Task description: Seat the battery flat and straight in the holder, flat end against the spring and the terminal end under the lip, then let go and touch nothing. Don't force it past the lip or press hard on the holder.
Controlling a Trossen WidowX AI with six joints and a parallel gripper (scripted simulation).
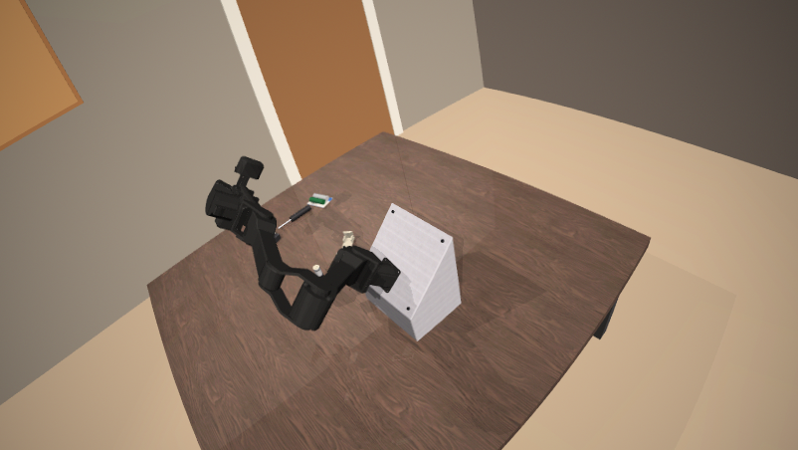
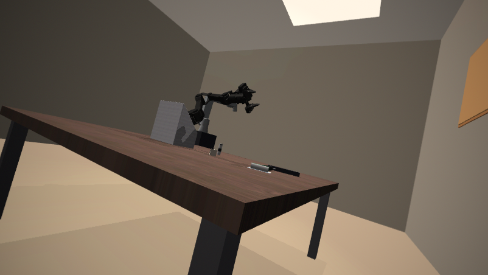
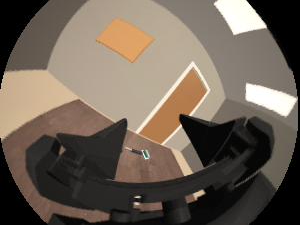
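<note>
My gripper tip is now 11 cm past the cylindrical battery, 10 cm to the left of it and 35 cm above it. Round my gripper tip: black-handled screwdriver 27 cm ahead, 15 cm to the right, 37 cm below.
</note>
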